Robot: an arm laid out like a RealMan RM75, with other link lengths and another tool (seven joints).
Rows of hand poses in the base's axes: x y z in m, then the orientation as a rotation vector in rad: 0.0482, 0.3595, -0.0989, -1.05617, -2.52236, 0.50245; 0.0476, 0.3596, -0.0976, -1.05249, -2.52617, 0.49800; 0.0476, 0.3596, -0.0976, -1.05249, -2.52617, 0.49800; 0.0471, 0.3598, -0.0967, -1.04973, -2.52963, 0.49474; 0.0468, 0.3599, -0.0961, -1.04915, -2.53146, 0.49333; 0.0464, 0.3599, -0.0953, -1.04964, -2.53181, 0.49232; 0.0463, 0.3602, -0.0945, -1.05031, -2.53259, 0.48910; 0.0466, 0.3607, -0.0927, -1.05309, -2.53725, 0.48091; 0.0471, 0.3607, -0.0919, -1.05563, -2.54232, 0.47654; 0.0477, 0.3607, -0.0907, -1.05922, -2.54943, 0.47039
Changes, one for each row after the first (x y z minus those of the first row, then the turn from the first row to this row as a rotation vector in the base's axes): -0.0006, 0.0001, 0.0013, 0.00334, -0.00220, 0.00296; -0.0006, 0.0001, 0.0013, 0.00334, -0.00220, 0.00296; -0.0011, 0.0003, 0.0022, 0.00567, -0.00435, 0.00544; -0.0014, 0.0004, 0.0028, 0.00647, -0.00583, 0.00630; -0.0018, 0.0004, 0.0036, 0.00698, -0.00646, 0.00601; -0.0019, 0.0007, 0.0044, 0.00889, -0.00781, 0.00544; -0.0016, 0.0012, 0.0062, 0.01299, -0.01396, 0.00449; -0.0011, 0.0012, 0.0070, 0.01444, -0.01989, 0.00443; -0.0005, 0.0012, 0.0082, 0.01645, -0.02822, 0.00433
